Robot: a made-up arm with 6 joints. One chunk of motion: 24 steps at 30 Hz.
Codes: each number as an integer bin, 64 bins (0 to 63) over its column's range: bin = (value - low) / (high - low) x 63, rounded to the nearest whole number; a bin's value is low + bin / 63 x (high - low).
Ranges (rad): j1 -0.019..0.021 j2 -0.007..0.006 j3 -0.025..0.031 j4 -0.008..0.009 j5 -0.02..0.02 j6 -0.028..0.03
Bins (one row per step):
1: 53 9 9 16 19 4
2: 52 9 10 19 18 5
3: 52 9 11 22 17 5
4: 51 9 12 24 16 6
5: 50 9 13 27 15 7
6: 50 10 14 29 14 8
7: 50 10 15 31 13 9
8: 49 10 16 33 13 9
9: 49 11 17 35 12 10
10: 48 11 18 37 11 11
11: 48 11 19 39 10 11
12: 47 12 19 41 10 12
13: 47 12 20 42 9 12
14: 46 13 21 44 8 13
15: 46 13 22 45 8 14
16: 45 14 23 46 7 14
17: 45 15 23 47 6 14
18: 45 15 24 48 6 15
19: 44 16 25 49 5 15
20: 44 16 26 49 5 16
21: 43 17 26 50 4 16
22: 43 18 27 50 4 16
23: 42 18 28 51 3 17
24: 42 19 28 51 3 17
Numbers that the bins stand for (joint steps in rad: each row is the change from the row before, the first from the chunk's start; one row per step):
1: 0.01465 -0.00514 -0.01700 -0.00368 -0.00794 -0.02432
2: 0.01402 -0.00514 -0.01611 -0.00287 -0.00857 -0.02340
3: 0.01402 -0.00514 -0.01522 -0.00206 -0.00921 -0.02340
4: 0.01338 -0.00514 -0.01433 -0.00152 -0.00984 -0.02248
5: 0.01275 -0.00514 -0.01344 -0.00071 -0.01048 -0.02156
6: 0.01275 -0.00494 -0.01256 -0.00017 -0.01111 -0.02063
7: 0.01275 -0.00494 -0.01167 0.00037 -0.01175 -0.01971
8: 0.01211 -0.00494 -0.01078 0.00090 -0.01175 -0.01971
9: 0.01211 -0.00473 -0.00989 0.00144 -0.01238 -0.01879
10: 0.01148 -0.00473 -0.00900 0.00198 -0.01302 -0.01787
11: 0.01148 -0.00473 -0.00811 0.00252 -0.01365 -0.01787
12: 0.01084 -0.00452 -0.00811 0.00306 -0.01365 -0.01695
13: 0.01084 -0.00452 -0.00722 0.00333 -0.01429 -0.01695
14: 0.01021 -0.00432 -0.00633 0.00387 -0.01492 -0.01603
15: 0.01021 -0.00432 -0.00544 0.00414 -0.01492 -0.01511
16: 0.00957 -0.00411 -0.00456 0.00441 -0.01556 -0.01511
17: 0.00957 -0.00390 -0.00456 0.00468 -0.01619 -0.01511
18: 0.00957 -0.00390 -0.00367 0.00495 -0.01619 -0.01419
19: 0.00894 -0.00370 -0.00278 0.00522 -0.01683 -0.01419
20: 0.00894 -0.00370 -0.00189 0.00522 -0.01683 -0.01327
21: 0.00830 -0.00349 -0.00189 0.00549 -0.01746 -0.01327
22: 0.00830 -0.00329 -0.00100 0.00549 -0.01746 -0.01327
23: 0.00767 -0.00329 -0.00011 0.00576 -0.01810 -0.01235
24: 0.00767 -0.00308 -0.00011 0.00576 -0.01810 -0.01235

